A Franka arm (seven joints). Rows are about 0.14 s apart.
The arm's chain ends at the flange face. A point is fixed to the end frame.
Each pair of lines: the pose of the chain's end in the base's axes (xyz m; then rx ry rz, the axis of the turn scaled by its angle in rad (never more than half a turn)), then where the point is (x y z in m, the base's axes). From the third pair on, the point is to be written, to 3 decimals.
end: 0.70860 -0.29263 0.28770 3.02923 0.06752 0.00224
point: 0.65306 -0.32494 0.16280
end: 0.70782 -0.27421 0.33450 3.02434 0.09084 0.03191
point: 0.65518 -0.30788 0.20871
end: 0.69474 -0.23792 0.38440 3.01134 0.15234 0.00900
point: 0.641 -0.275 0.260
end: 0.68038 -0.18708 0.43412 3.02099 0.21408 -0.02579
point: 0.625 -0.225 0.311
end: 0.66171 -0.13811 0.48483 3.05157 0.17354 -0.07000
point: 0.602 -0.171 0.362
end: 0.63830 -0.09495 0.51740 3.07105 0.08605 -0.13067
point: 0.572 -0.122 0.397
